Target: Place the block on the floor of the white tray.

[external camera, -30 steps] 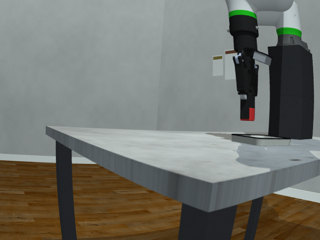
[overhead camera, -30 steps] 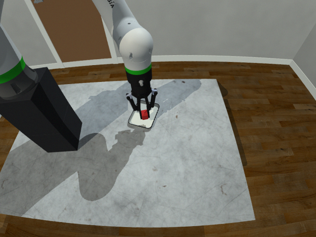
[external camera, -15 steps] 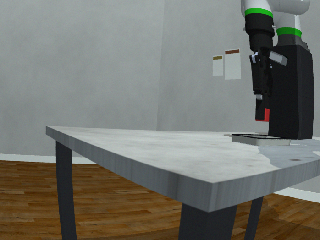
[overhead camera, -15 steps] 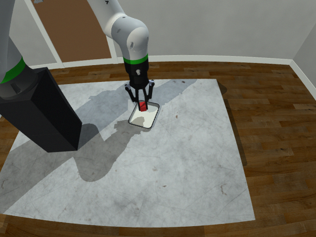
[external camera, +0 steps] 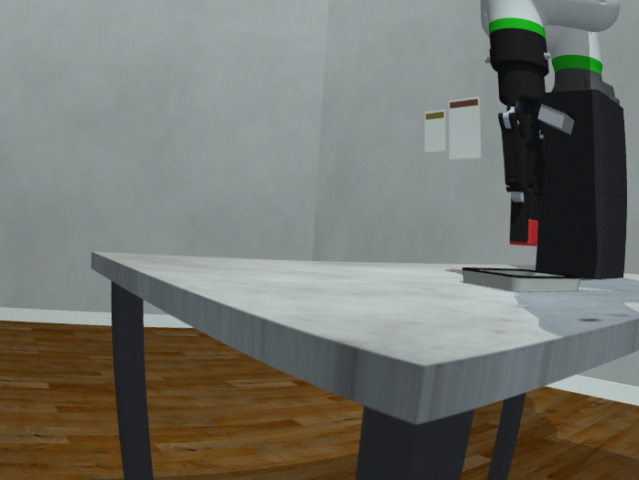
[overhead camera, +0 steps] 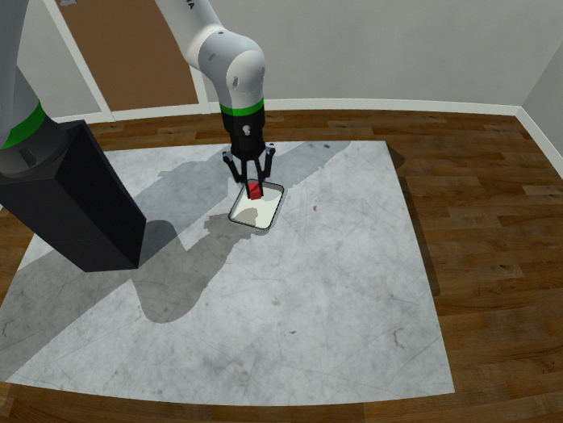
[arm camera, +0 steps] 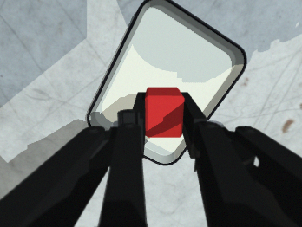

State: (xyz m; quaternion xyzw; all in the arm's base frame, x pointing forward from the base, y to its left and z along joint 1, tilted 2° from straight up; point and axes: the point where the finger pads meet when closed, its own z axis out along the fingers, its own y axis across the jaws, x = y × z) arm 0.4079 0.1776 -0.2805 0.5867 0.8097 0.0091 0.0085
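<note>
Right now my hand is 80 mm above the white tray. Also, from my hand: red block (20 mm below).
</note>
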